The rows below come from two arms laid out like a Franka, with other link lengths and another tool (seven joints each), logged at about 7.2 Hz.
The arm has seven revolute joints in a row. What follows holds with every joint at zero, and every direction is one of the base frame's. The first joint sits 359.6 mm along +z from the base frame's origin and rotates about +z. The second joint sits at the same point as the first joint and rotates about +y. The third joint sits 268.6 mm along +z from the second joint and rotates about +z. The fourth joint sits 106.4 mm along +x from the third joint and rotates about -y. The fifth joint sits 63.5 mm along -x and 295.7 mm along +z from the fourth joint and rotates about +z. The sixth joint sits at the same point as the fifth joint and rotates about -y. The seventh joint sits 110 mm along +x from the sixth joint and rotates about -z. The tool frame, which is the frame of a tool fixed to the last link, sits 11 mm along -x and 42 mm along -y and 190.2 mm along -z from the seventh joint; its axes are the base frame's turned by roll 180, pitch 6.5 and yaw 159.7 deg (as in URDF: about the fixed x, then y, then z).
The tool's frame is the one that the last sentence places.
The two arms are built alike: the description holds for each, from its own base.
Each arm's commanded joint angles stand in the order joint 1, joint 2, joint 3, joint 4, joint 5, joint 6, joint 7.
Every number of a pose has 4 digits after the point.
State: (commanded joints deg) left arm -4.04 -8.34 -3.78 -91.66 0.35 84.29 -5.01; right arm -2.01 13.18 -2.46 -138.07 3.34 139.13 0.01
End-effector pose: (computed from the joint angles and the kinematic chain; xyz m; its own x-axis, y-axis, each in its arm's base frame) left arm 0.4485 -0.1051 0.5490 -0.9121 0.3904 -0.1250 0.3911 0.9201 0.0195; right arm 0.4132 -0.0729 0.1608 -0.8833 0.4598 0.0913 0.4564 0.8880 -0.0557
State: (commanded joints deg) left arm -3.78 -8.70 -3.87 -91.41 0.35 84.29 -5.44; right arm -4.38 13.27 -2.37 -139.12 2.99 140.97 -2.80
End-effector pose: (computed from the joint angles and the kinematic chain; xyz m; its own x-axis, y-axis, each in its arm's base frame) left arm 0.4483 -0.1039 0.5536 -0.9148 0.3807 -0.1352 0.3813 0.9242 0.0227; right arm 0.4103 -0.0906 0.1570 -0.8904 0.4480 0.0810 0.4457 0.8940 -0.0455
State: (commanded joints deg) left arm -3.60 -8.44 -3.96 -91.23 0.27 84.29 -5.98; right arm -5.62 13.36 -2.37 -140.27 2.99 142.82 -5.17
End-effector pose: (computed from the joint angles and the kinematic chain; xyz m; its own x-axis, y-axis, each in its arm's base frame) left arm 0.4500 -0.1037 0.5528 -0.9190 0.3706 -0.1344 0.3713 0.9283 0.0207; right arm 0.4073 -0.1001 0.1530 -0.8993 0.4312 0.0721 0.4298 0.9022 -0.0358
